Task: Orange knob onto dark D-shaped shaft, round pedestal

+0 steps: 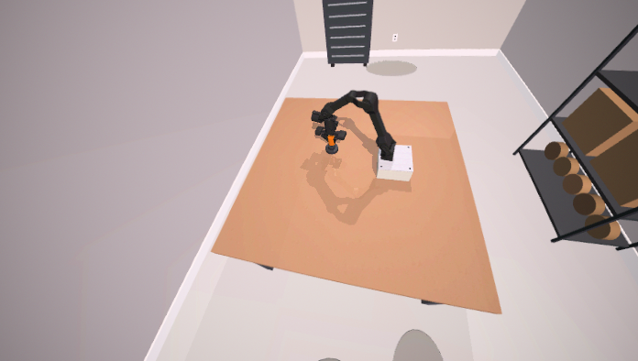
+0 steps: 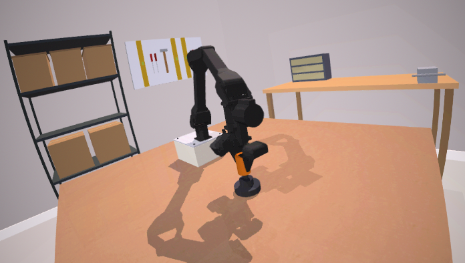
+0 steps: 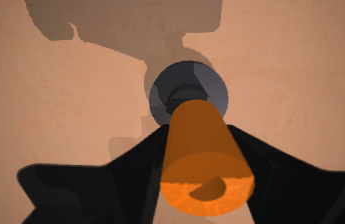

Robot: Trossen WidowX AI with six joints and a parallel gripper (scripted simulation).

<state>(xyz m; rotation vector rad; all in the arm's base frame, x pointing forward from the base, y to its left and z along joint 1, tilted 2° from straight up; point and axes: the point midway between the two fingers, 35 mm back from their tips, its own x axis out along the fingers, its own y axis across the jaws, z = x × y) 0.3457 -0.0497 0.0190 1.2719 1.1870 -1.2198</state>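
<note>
Now: gripper tip 20 mm below the orange knob. Round my gripper tip: dark round pedestal: 40 mm below.
</note>
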